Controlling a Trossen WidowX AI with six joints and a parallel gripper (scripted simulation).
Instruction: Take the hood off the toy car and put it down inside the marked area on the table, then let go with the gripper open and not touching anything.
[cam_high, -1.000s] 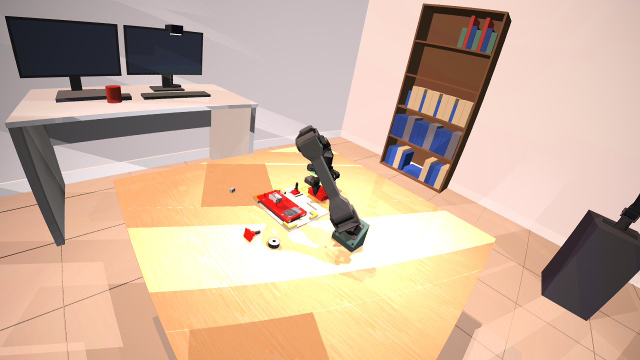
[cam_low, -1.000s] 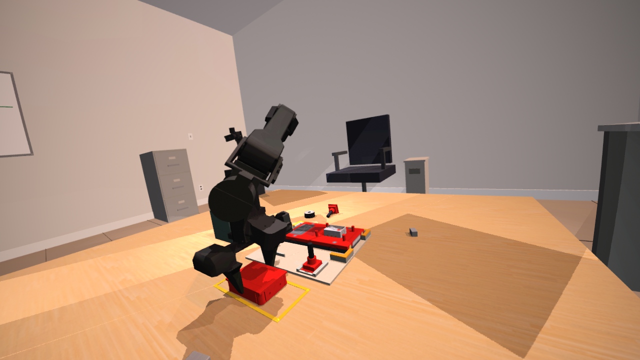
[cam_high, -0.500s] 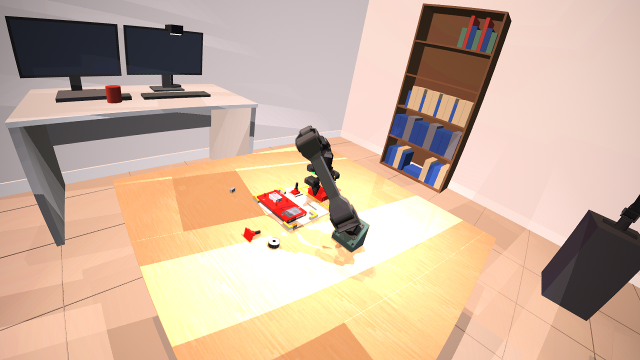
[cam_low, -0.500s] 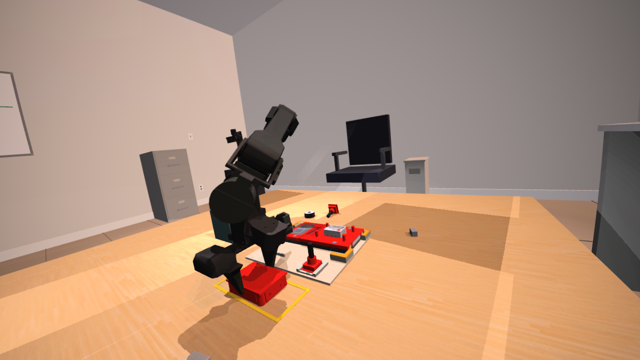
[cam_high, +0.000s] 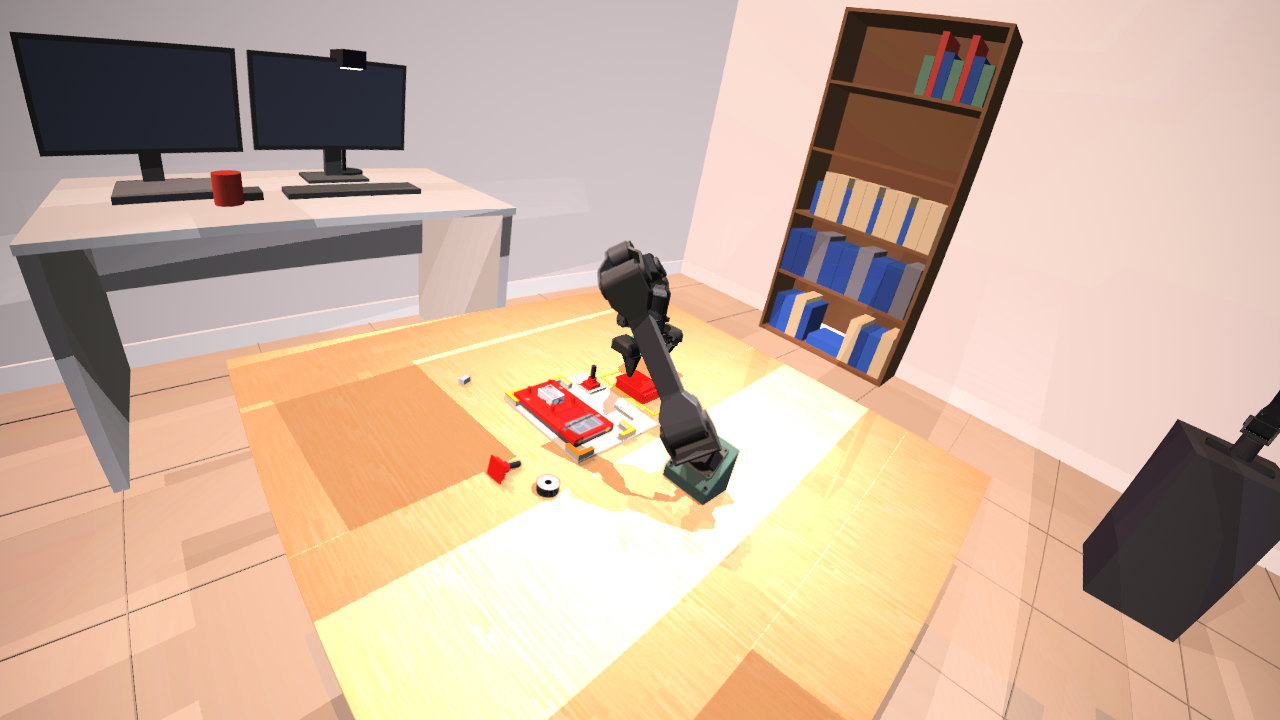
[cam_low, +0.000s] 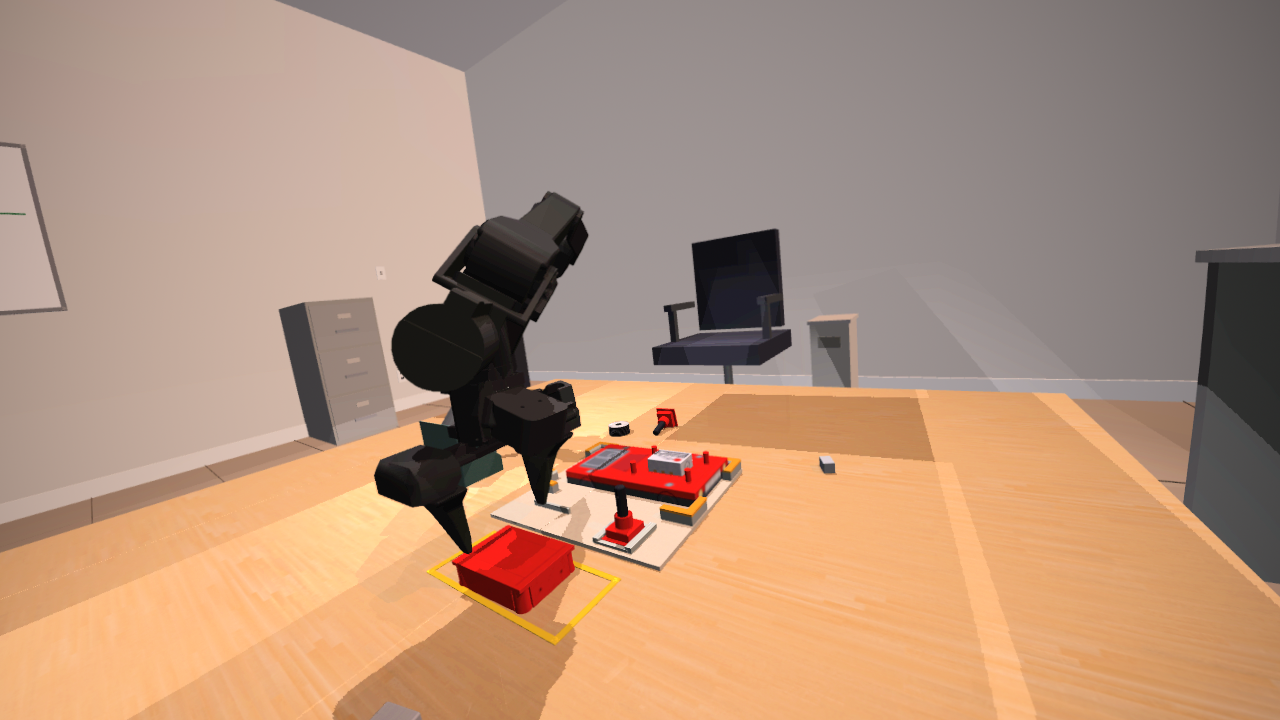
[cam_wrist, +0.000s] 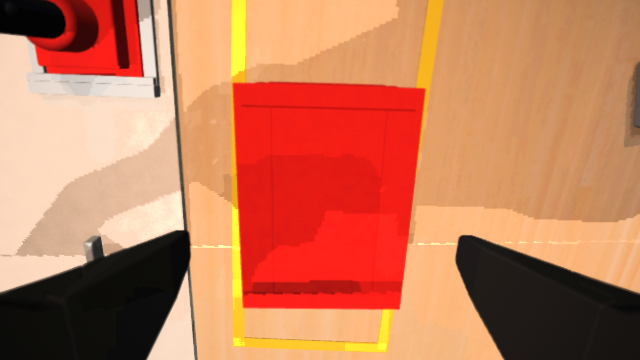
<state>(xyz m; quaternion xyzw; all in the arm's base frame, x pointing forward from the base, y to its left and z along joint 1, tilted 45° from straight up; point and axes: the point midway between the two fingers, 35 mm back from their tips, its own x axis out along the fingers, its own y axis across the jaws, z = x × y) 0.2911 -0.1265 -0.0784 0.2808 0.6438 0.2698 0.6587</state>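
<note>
Now: the red hood 4 cm below my gripper tip. From my gripper tip the other things lie so: black wheel: 38 cm to the left, 14 cm behind, 4 cm below; then green patch: 18 cm to the right, 18 cm ahead, 5 cm below.
</note>
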